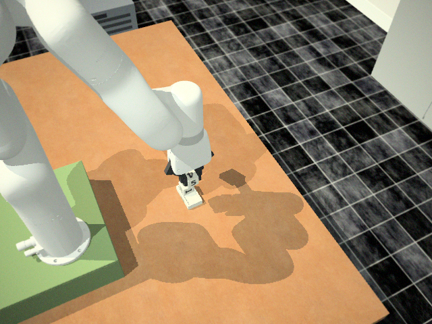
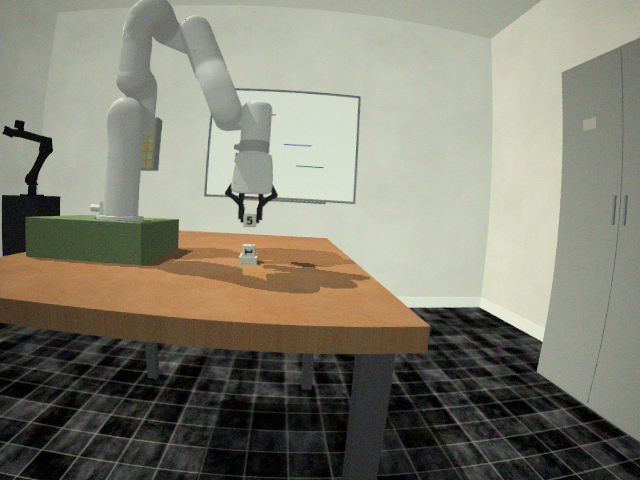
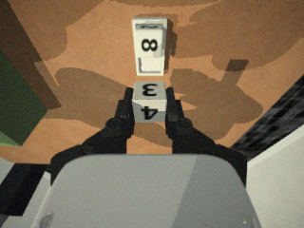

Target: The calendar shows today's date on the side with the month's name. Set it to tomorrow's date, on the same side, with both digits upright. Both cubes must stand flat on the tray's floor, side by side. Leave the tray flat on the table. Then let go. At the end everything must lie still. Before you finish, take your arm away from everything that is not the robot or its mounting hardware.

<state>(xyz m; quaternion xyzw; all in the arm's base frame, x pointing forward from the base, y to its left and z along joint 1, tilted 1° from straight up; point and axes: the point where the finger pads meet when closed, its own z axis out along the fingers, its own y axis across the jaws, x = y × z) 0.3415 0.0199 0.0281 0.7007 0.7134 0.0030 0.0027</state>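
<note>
Right now the calendar tray is 11 cm below my hand and 2 cm to the left of it. Round my hand: calendar cube (1 cm below).
</note>
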